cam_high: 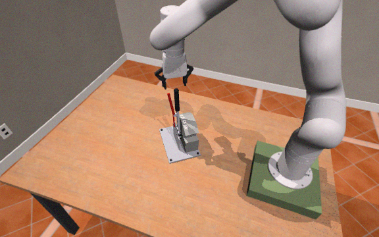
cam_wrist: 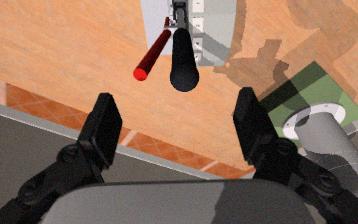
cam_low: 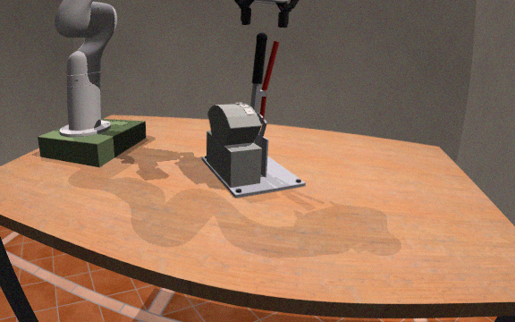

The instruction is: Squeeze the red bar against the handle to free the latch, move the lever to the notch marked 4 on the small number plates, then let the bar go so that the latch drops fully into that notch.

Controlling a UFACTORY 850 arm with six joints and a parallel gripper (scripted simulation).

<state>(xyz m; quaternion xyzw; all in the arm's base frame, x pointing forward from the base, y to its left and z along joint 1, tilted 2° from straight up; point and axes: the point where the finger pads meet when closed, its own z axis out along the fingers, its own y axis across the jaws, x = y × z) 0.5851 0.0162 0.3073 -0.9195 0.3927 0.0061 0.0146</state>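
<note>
Right now my hand is 2 cm to the right of the red bar and 17 cm above it.
</note>
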